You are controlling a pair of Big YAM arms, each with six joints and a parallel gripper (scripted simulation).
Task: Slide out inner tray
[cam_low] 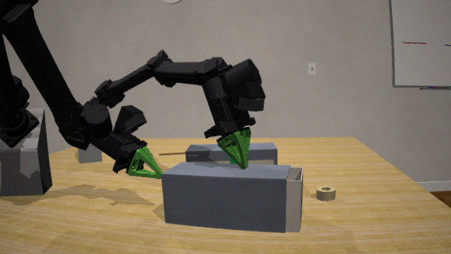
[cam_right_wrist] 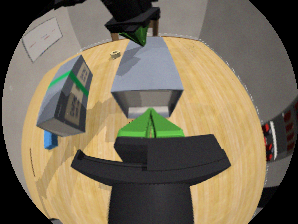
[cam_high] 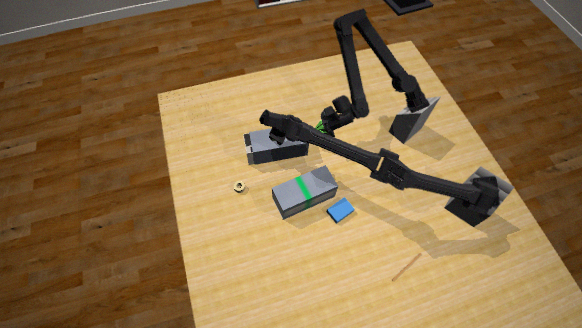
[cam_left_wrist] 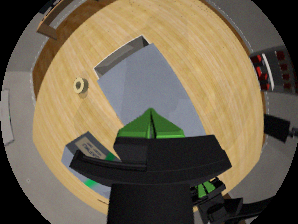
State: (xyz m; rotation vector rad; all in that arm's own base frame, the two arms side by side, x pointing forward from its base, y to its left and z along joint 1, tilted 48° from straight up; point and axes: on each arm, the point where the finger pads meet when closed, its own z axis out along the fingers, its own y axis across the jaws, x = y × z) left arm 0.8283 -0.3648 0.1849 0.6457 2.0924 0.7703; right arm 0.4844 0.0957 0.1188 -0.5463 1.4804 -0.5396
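Now: left hand 7 cm above the plain grey slide box, 2 cm past it and 1 cm to the left of it. The rest, counted from my left hand: blue flat block: 40 cm to the left, 15 cm behind, 11 cm below; then thin wooden stick: 73 cm to the left, 29 cm behind, 12 cm below.
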